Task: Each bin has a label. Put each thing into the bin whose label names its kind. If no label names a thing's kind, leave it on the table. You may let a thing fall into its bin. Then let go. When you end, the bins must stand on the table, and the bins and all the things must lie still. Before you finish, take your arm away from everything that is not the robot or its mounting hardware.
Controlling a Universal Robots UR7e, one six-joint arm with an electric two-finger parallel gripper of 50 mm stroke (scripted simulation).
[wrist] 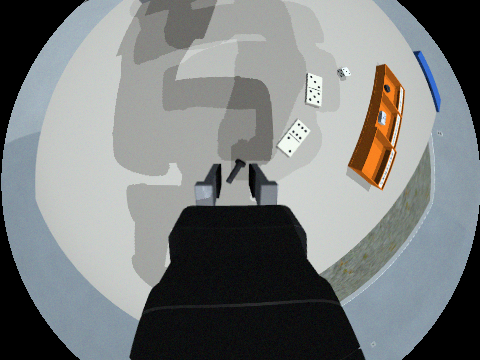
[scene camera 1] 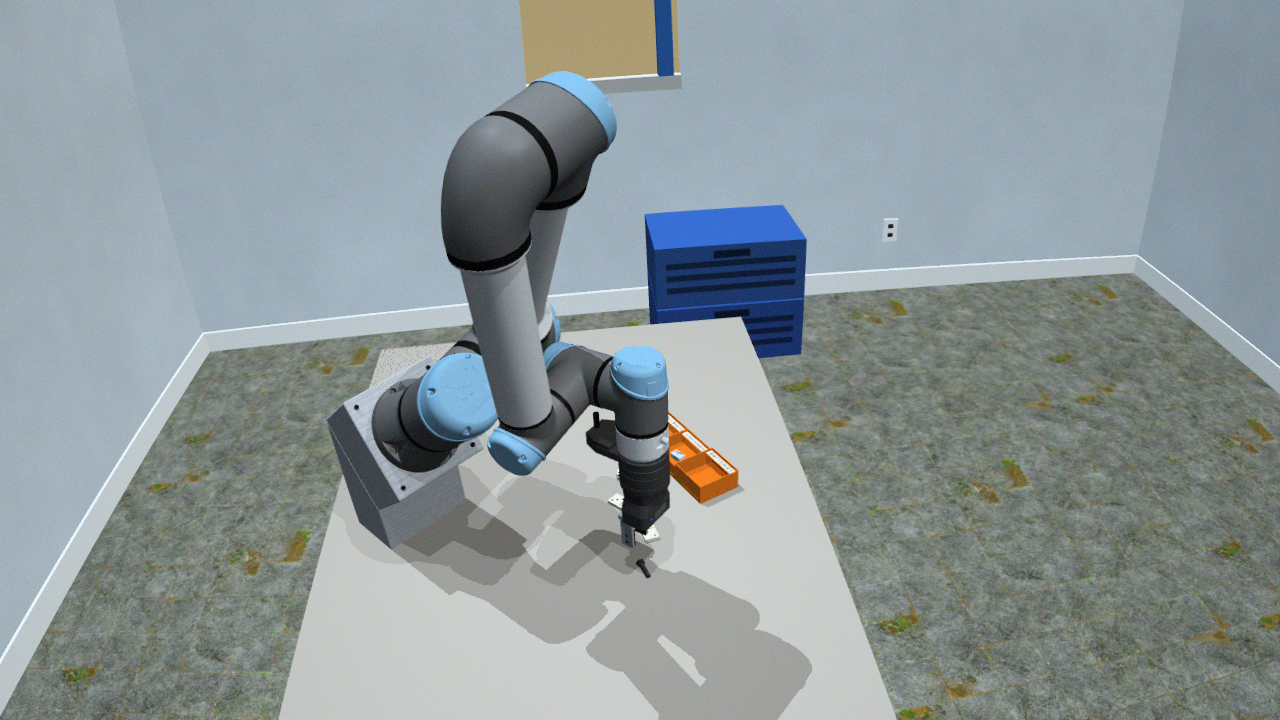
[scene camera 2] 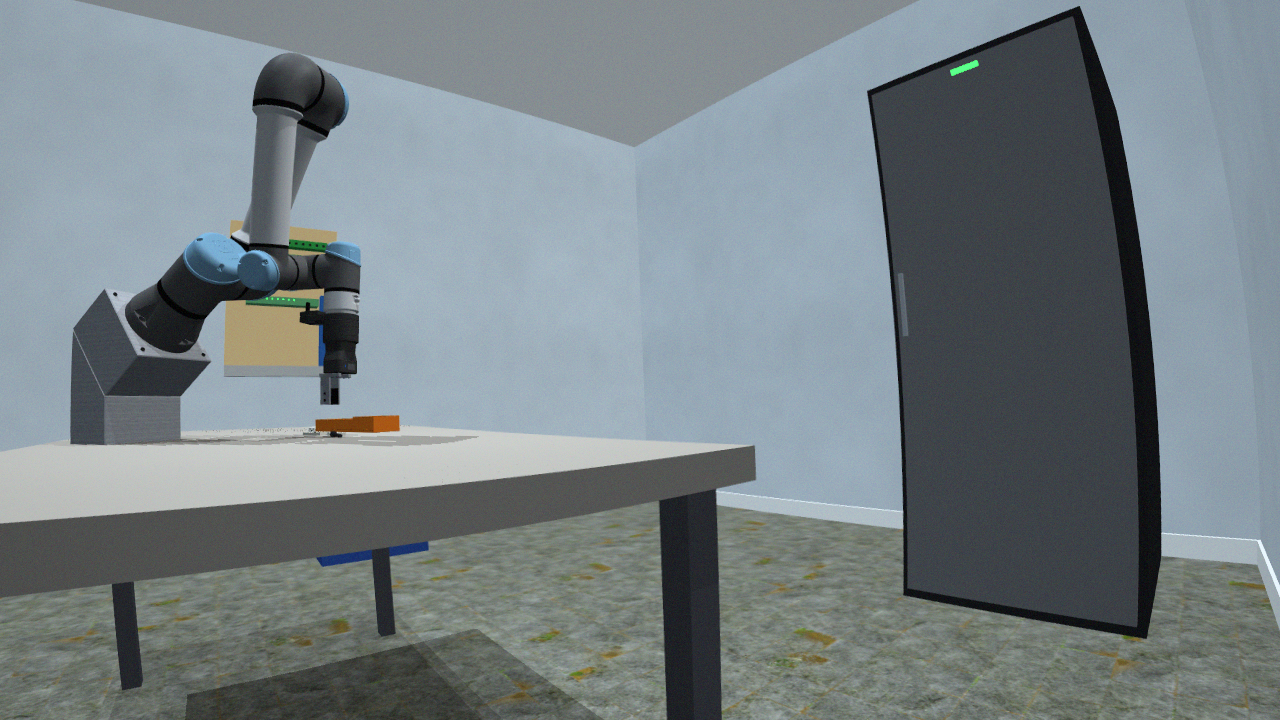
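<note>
An orange bin (scene camera 1: 702,469) is there for me to see, and the wrist view has the bin (wrist: 373,138) as well. I can also find my gripper (scene camera 1: 635,538), which appears in the wrist view (wrist: 235,174) and again in scene camera 2 (scene camera 2: 330,404).
</note>
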